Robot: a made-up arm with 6 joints.
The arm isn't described. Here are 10 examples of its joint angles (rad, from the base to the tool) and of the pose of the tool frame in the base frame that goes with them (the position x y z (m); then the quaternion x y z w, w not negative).
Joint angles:
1: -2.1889 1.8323 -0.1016 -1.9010 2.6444 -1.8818
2: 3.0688 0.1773 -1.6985 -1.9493 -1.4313 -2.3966
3: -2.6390 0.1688 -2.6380 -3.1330 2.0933 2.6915
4: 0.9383 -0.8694 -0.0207 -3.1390 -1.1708 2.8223
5: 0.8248 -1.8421 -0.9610 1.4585 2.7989 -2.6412
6: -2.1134 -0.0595 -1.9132 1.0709 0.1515 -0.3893
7: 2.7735 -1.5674 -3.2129 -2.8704 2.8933 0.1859
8: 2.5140 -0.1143 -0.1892 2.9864 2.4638 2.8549
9: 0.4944 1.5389 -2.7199 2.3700 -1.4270 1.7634
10: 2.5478 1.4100 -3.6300 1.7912 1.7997 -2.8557
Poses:
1: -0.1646 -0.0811 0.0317 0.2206 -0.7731 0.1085 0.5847
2: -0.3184 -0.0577 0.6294 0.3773 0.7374 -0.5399 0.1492
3: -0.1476 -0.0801 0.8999 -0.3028 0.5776 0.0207 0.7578
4: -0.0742 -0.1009 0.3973 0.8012 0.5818 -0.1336 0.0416
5: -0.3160 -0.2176 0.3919 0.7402 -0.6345 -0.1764 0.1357
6: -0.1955 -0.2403 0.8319 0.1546 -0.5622 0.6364 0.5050
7: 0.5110 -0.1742 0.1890 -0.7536 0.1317 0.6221 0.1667
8: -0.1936 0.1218 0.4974 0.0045 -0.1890 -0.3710 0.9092
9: 0.5080 0.2049 0.1142 0.4652 0.7993 -0.2580 0.2795
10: -0.5162 0.2413 0.4581 0.6944 0.0399 -0.2372 0.6782
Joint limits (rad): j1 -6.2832..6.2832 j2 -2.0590..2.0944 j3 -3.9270..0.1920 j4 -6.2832..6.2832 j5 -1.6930..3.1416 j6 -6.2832..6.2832
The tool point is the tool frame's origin. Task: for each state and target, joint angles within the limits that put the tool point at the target. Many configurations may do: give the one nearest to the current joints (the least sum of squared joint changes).
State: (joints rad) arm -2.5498 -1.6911 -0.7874 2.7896 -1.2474 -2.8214
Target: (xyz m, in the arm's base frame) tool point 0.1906 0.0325 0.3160
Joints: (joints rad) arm -3.0155 -1.7712 -0.3647 3.0580 -1.0690 -2.8214
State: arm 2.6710 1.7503 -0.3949 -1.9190 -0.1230 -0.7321
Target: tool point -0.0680 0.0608 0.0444
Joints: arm 2.1249 1.6009 -0.3036 -2.0005 0.3785 -0.7321
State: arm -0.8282 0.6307 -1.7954 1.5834 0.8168 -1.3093
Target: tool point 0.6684 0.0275 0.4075
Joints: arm 0.0102 0.8819 -2.1899 1.6217 0.8733 -1.3093
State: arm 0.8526 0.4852 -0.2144 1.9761 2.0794 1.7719
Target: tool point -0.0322 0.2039 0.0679
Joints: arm 1.3098 1.3812 -0.2135 2.0166 1.8439 1.7719
